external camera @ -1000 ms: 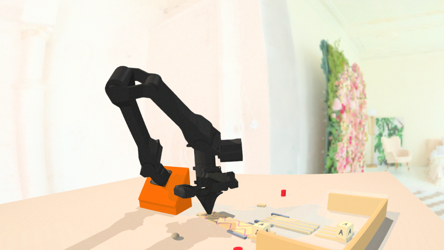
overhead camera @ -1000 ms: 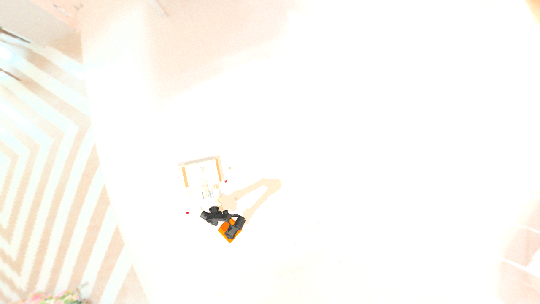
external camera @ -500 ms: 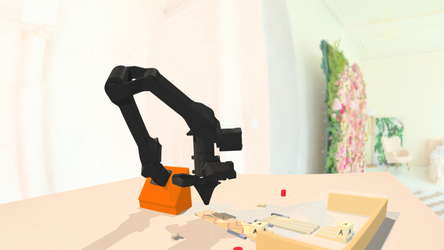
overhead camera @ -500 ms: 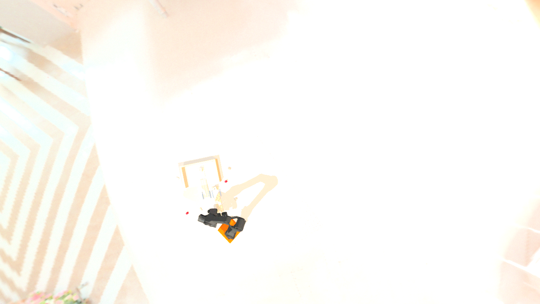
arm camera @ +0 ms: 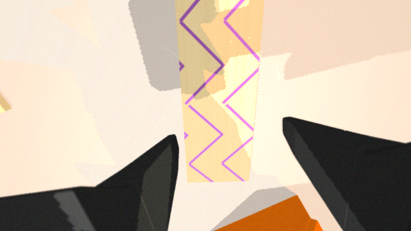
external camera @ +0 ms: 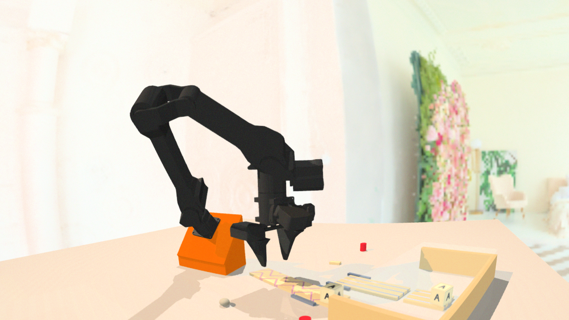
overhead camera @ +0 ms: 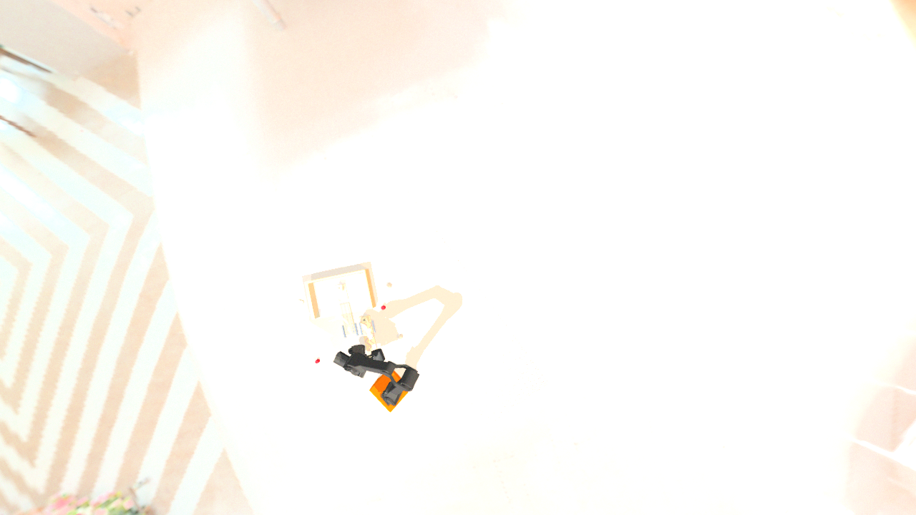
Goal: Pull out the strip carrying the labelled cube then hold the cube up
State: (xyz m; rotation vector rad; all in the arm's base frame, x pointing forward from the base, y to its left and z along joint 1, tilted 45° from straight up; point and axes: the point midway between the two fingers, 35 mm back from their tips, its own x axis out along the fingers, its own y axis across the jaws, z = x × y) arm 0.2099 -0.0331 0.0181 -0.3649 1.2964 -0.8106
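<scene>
Now: the strip 50 mm ahead of my gripper tip, 20 mm to the right of it and 40 mm below it.
</scene>
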